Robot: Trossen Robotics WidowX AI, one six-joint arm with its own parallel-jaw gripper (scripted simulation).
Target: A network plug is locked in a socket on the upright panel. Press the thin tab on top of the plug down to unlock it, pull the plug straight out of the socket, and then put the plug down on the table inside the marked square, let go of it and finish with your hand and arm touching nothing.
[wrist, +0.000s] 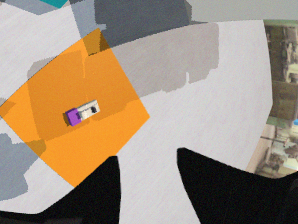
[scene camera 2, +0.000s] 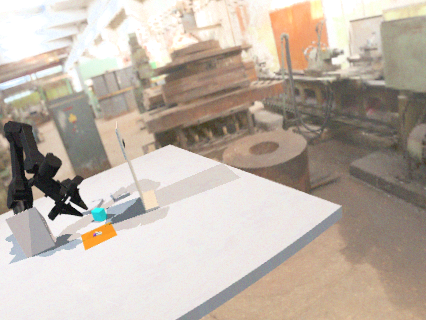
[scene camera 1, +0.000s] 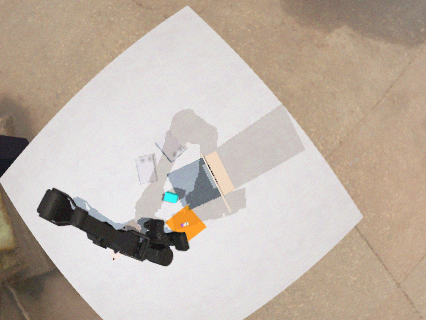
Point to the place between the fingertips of my gripper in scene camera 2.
At 85, 212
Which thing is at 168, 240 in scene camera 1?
My gripper.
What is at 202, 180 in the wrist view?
My gripper.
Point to an upright panel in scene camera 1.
213, 166
